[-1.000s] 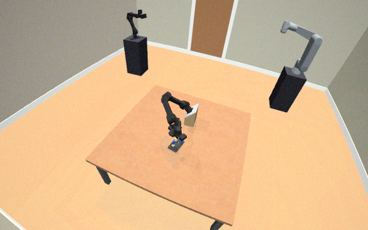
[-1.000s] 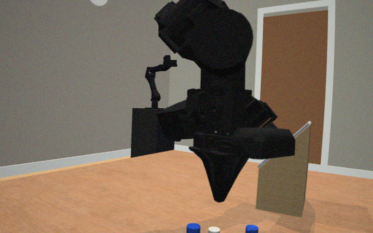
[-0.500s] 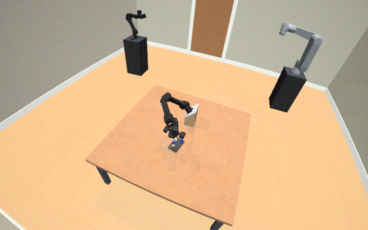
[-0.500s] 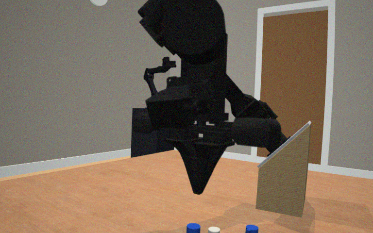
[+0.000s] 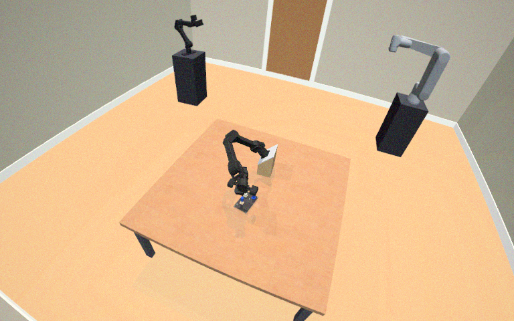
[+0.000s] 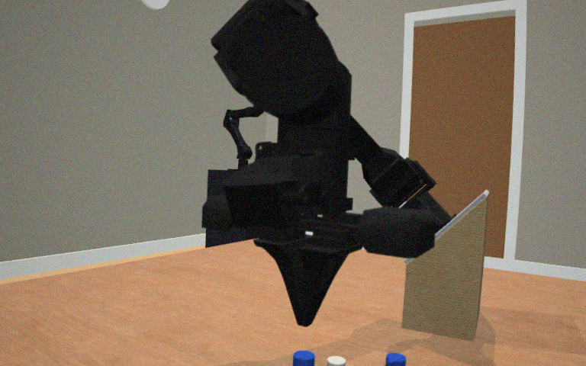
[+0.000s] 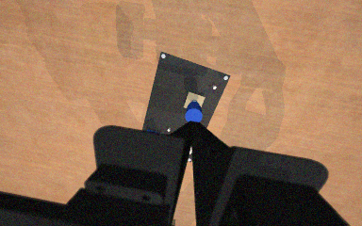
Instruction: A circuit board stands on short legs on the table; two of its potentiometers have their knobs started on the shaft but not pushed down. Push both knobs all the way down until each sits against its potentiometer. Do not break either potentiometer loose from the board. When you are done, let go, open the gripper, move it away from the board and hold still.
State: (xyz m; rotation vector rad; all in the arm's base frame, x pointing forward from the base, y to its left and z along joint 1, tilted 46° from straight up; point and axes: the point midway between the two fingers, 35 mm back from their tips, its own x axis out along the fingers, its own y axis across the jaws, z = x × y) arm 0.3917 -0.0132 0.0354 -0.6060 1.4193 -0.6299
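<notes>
Right now the blue knob is 50 mm below my gripper tip.
</notes>
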